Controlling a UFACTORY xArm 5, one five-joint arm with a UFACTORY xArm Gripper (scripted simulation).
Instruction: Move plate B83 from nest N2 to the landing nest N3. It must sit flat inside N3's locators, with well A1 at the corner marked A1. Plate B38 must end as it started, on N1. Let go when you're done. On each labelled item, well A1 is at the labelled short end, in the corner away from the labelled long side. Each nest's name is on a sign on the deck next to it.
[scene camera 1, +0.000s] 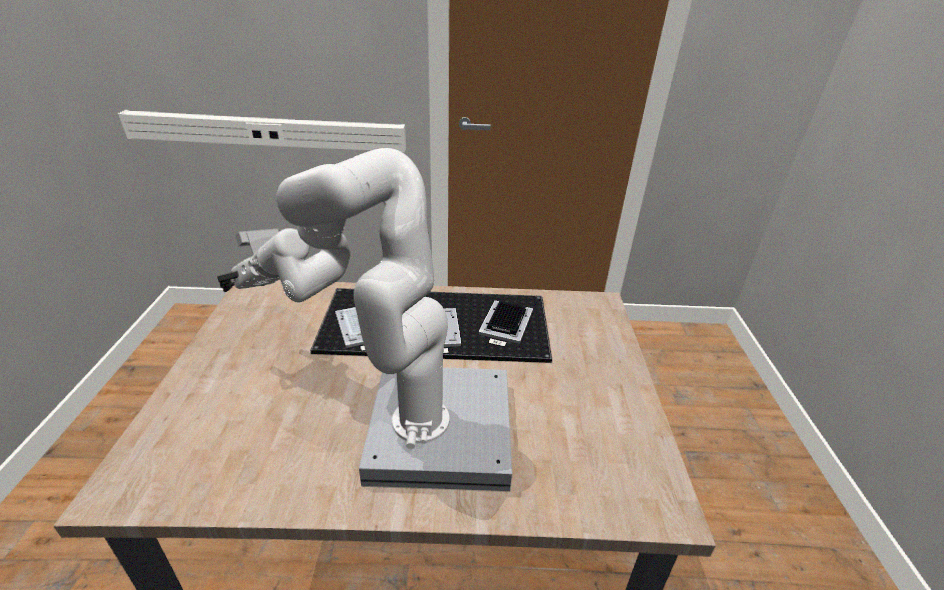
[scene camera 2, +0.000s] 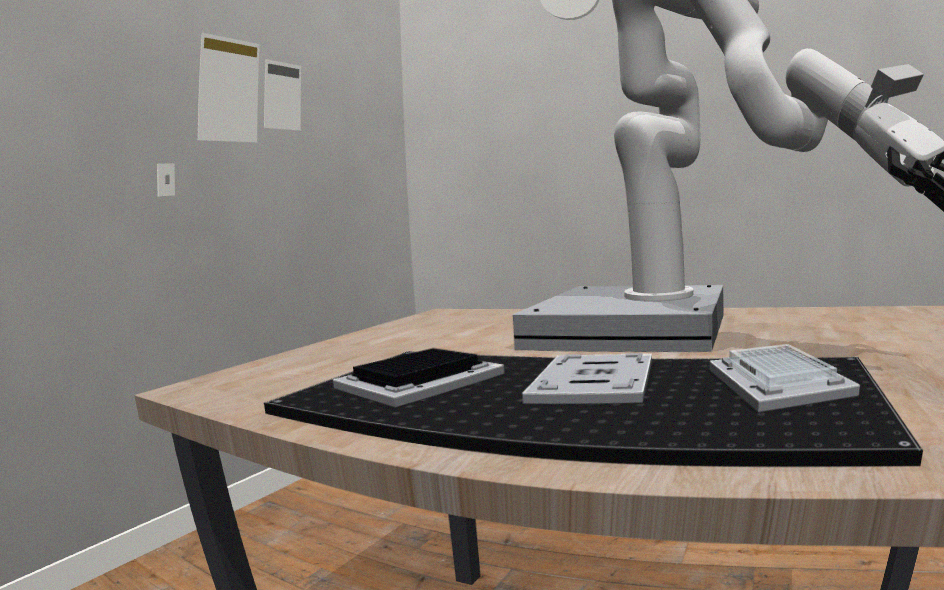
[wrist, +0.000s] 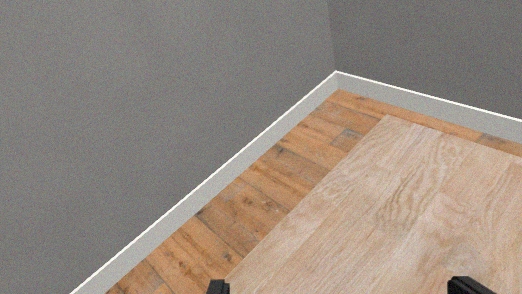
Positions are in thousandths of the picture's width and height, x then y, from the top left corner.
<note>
In view: my gripper (scene camera 1: 257, 481), a black well plate (scene camera 2: 450, 621), a clear well plate (scene camera 2: 830, 619), a nest N3 (scene camera 2: 592, 636), a nest N1 (scene camera 2: 901, 665) and a nest N2 (scene camera 2: 428, 679).
The black well plate shows as well in scene camera 1 (scene camera 1: 538, 538). The wrist view misses the black well plate: it is out of frame. The wrist view misses the clear well plate: it is out of frame.
</note>
